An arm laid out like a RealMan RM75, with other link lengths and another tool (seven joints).
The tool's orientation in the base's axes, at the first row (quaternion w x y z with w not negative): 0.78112 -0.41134 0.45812 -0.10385
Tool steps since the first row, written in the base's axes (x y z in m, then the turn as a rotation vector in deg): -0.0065 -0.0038 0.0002 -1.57 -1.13 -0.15; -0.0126 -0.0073 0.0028 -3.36 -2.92 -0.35; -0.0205 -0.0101 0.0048 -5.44 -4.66 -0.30; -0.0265 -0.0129 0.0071 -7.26 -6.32 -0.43; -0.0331 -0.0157 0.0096 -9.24 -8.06 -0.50; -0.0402 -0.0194 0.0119 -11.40 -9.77 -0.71; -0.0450 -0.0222 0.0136 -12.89 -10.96 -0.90; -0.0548 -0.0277 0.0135 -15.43 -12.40 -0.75; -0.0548 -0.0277 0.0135 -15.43 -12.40 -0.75
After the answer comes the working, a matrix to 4 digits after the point.
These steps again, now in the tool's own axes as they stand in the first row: -0.0017 -0.0012 -0.0072 -0.17 -0.28 -1.91; -0.0049 -0.0040 -0.0134 -0.08 -0.89 -4.37; -0.0090 -0.0056 -0.0208 -0.34 -1.59 -6.98; -0.0123 -0.0078 -0.0266 -0.38 -2.17 -9.38; -0.0161 -0.0100 -0.0328 -0.50 -2.81 -11.94; -0.0195 -0.0126 -0.0399 -0.65 -3.28 -14.65; -0.0217 -0.0146 -0.0449 -0.73 -3.58 -16.54; -0.0242 -0.0159 -0.0558 -1.46 -4.07 -19.33; -0.0242 -0.0159 -0.0558 -1.46 -4.07 -19.33
The tool's axes in the first row as the columns of a matrix, in the base's axes (rounded; the answer above uses it unrounded):
0.5587 -0.2146 0.8011
-0.5391 0.6400 0.5475
-0.6303 -0.7378 0.2419

